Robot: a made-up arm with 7 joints.
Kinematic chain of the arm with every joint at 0, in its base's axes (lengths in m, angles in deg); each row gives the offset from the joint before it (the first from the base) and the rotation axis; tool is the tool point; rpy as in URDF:
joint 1: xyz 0 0 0.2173 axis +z
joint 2: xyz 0 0 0 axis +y
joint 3: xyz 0 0 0.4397 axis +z
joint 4: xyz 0.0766 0 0 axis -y
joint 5: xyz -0.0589 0 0.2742 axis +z
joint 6: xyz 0 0 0 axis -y
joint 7: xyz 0.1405 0 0 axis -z
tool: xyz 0 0 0 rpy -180 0 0
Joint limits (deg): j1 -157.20..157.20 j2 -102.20..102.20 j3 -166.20..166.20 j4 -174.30..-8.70 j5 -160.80..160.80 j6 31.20..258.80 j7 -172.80..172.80
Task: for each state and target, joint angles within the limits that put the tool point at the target. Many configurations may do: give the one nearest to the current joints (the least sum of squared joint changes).
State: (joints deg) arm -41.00 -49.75 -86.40 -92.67 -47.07 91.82 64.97
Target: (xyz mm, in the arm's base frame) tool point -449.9 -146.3 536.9
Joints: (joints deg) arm -54.60 -49.45 -71.14 -115.00 -46.76 88.25 64.97
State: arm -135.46 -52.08 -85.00 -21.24 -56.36 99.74 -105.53
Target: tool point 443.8 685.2 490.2
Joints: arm -139.63 -71.32 -90.43 -31.09 -56.78 94.79 -105.53
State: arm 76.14 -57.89 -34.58 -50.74 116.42 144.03 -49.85
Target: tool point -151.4 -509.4 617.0
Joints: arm 44.33 -77.50 -25.39 -67.47 126.13 164.49 -49.85
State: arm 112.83 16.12 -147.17 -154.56 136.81 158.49 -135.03
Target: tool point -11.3 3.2 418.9
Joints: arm 111.44 42.67 -145.11 -163.98 143.79 176.55 -135.03
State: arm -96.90 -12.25 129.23 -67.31 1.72 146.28 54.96
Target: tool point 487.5 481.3 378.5
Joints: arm -106.28 -42.29 135.23 -101.82 0.49 136.97 54.96
